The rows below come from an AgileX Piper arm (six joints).
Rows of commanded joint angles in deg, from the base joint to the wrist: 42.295 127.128 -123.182 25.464 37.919 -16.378; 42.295 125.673 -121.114 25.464 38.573 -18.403; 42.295 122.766 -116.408 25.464 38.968 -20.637; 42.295 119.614 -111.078 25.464 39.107 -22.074; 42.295 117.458 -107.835 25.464 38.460 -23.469; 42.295 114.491 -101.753 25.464 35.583 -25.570; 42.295 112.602 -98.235 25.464 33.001 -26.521; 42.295 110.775 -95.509 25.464 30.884 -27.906; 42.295 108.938 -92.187 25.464 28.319 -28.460; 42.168 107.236 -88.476 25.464 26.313 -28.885; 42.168 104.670 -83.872 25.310 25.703 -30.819; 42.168 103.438 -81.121 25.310 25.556 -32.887; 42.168 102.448 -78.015 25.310 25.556 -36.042
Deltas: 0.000 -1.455 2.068 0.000 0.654 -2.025; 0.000 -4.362 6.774 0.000 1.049 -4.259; 0.000 -7.514 12.104 0.000 1.188 -5.696; 0.000 -9.670 15.347 0.000 0.541 -7.091; 0.000 -12.637 21.429 0.000 -2.336 -9.192; 0.000 -14.526 24.947 0.000 -4.918 -10.143; 0.000 -16.353 27.673 0.000 -7.035 -11.528; 0.000 -18.190 30.995 0.000 -9.600 -12.082; -0.127 -19.892 34.706 0.000 -11.606 -12.507; -0.127 -22.458 39.310 -0.154 -12.216 -14.441; -0.127 -23.690 42.061 -0.154 -12.363 -16.509; -0.127 -24.680 45.167 -0.154 -12.363 -19.664
